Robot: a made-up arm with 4 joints. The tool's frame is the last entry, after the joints.
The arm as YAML. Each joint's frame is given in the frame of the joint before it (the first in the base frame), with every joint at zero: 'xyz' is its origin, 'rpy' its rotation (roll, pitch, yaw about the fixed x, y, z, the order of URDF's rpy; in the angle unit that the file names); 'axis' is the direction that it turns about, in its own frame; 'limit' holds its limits. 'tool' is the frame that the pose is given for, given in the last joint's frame.
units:
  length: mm
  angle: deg
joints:
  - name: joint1
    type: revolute
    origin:
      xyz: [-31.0, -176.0, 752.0]
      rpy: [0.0, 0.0, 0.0]
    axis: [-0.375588, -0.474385, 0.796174]
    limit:
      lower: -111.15
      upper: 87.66
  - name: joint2
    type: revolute
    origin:
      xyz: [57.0, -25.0, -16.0]
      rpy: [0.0, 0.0, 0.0]
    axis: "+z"
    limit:
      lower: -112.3
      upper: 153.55
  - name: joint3
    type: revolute
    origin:
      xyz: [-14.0, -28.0, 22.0]
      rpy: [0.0, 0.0, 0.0]
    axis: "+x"
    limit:
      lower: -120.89
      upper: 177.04
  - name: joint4
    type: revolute
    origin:
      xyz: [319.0, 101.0, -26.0]
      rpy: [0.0, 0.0, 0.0]
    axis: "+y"
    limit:
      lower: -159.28
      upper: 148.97
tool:
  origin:
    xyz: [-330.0, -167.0, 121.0]
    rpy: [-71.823, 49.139, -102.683]
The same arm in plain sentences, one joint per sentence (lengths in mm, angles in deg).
The arm has four revolute joints in a row. What follows holds with every joint at zero, and every direction is one of the base frame's.
Joint 1 lies 31 mm along -x and 176 mm along -y and 752 mm along +z from the base frame's origin and turns about the direction (-0.375588, -0.474385, 0.796174), from -111.15 to 87.66 deg.
Joint 2 lies 57 mm along +x and 25 mm along -y and 16 mm along -z from joint 1 and turns about +z, from -112.3 to 153.55 deg.
Joint 3 lies 14 mm along -x and 28 mm along -y and 22 mm along +z from joint 2 and turns about +x, from -120.89 to 177.04 deg.
Joint 4 lies 319 mm along +x and 101 mm along +y and 26 mm along -z from joint 3 and turns about +y, from -159.28 to 148.97 deg.
The tool frame, which is the frame that the pose is given for, lies 330 mm along -x and 167 mm along -y and 121 mm along +z from joint 4; its axes are the base frame's turned by roll -71.82, pitch 49.14 and yaw -102.68 deg (as in URDF: about the fixed x, then y, then z).

